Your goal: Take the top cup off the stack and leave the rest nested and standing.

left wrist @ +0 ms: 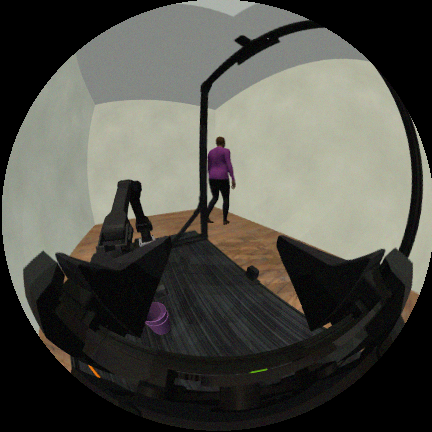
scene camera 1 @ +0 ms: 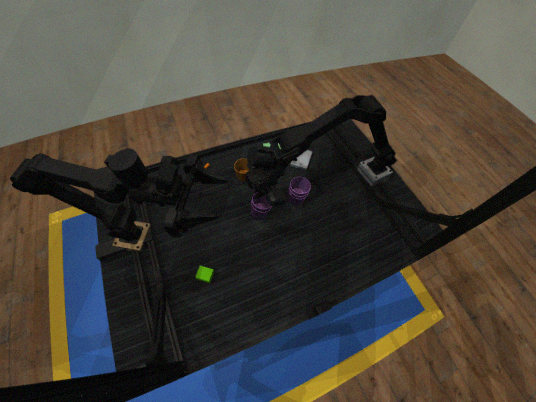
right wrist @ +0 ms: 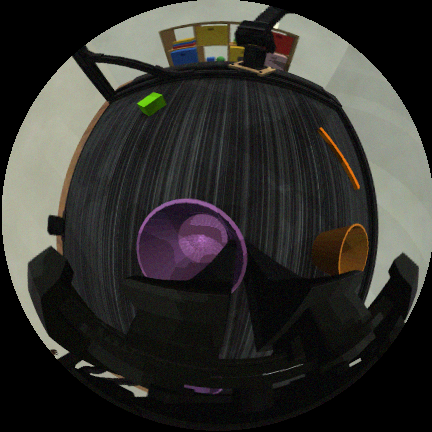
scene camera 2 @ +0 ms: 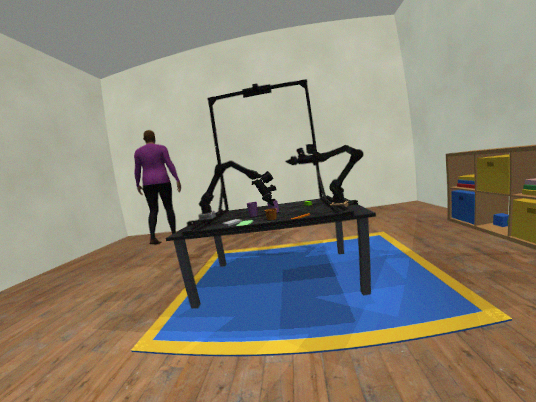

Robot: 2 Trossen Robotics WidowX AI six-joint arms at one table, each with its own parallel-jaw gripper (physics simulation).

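Where they show: left gripper, between the fingertips: (left wrist: 224, 241) (scene camera 1: 222, 198) (scene camera 2: 288, 161); right gripper, between the fingertips: (scene camera 1: 256, 197) (right wrist: 237, 244) (scene camera 2: 273, 205); left arm's base, origin of its link: (scene camera 1: 131, 234) (right wrist: 252, 65) (scene camera 2: 339, 202); right arm's base, origin of its link: (left wrist: 146, 239) (scene camera 1: 376, 167) (scene camera 2: 206, 212).
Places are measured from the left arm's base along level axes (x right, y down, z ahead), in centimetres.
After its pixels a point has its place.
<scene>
Purple nested cups (scene camera 1: 299, 191) (scene camera 2: 252, 209) stand upright on the table. Beside them, to the left in scene camera 1, my right gripper (scene camera 1: 272, 196) (scene camera 2: 271, 200) {x -20.1, y -3.0, z 39.9 cm} (right wrist: 237, 244) {x -20.1, y -3.0, z 39.9 cm} is shut on the wall of a purple cup (scene camera 1: 261, 206) {x -18.7, y 0.6, z 42.2 cm} (scene camera 2: 273, 204) (right wrist: 172, 235) {x -14.8, y -0.8, z 43.2 cm}. It is upright, low at the table; whether its base touches is hidden. More than one rim line shows on it. Purple cups (left wrist: 159, 321) {x -15.0, y -5.0, z 40.1 cm} also show in the left wrist view, partly behind a finger. My left gripper (scene camera 1: 221, 199) {x -0.1, y -32.4, z 35.0 cm} (scene camera 2: 288, 161) {x -0.1, y -32.4, z 35.0 cm} (left wrist: 224, 241) {x -0.1, y -32.4, z 35.0 cm} is open and empty, raised above the table away from the cups.
An orange cup (scene camera 1: 241, 169) {x -35.6, y 2.1, z 31.5 cm} (scene camera 2: 270, 215) {x -36.4, y -0.2, z 31.4 cm} (right wrist: 330, 248) {x -30.1, y -1.5, z 34.2 cm} stands near the held cup. A white block (scene camera 1: 302, 159) {x -45.1, y 1.4, z 56.2 cm} (scene camera 2: 232, 222) {x -48.5, y 1.5, z 53.1 cm} and a light green pad (scene camera 2: 244, 223) {x -48.1, y 1.9, z 43.0 cm} lie nearby. An orange stick (scene camera 2: 300, 216) {x -29.9, y 2.0, z 14.3 cm} (right wrist: 341, 159) {x -29.8, y 2.2, z 15.3 cm} and a green block (scene camera 1: 204, 273) {x 8.7, y 0.1, z 28.1 cm} (right wrist: 151, 104) {x 6.8, y 0.8, z 28.9 cm} lie farther off.
</scene>
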